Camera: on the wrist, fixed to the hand. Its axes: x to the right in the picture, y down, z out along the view.
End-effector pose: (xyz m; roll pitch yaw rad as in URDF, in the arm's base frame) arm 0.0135 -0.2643 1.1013 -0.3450 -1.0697 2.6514
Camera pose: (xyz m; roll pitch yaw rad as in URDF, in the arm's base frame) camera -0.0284 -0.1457 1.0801 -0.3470 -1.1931 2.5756
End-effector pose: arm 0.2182 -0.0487 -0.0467 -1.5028 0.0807 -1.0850
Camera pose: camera 0.1275 -0.1296 -0.0079 -1.5692 0.0048 -0.9824
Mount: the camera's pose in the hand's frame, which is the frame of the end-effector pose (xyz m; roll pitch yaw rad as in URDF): 0.0260 -0.0489 -0.1149 -0.0671 -0.1075 -0.0687
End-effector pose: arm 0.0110 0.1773 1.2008 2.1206 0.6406 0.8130
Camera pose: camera -0.0569 0.2853 1.2000 2.0005 0.7538 0.7364
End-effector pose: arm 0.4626 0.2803 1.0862 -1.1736 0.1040 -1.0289
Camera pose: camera 0.3690 0.1937 1.0841 -1.2407 -0.0009 -0.9563
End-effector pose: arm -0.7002 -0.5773 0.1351 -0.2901 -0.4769 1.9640
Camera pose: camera -0.6523 -0.4847 0.0616 -0.3393 -0.5992 1.9220
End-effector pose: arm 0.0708 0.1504 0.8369 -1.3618 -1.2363 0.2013
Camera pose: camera 0.0815 0.0275 0.8693 -1.7769 -1.3098 0.5609
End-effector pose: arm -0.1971 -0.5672 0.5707 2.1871 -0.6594 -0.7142
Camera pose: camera -0.1139 -0.4778 0.6076 2.1481 -0.5406 -0.7703
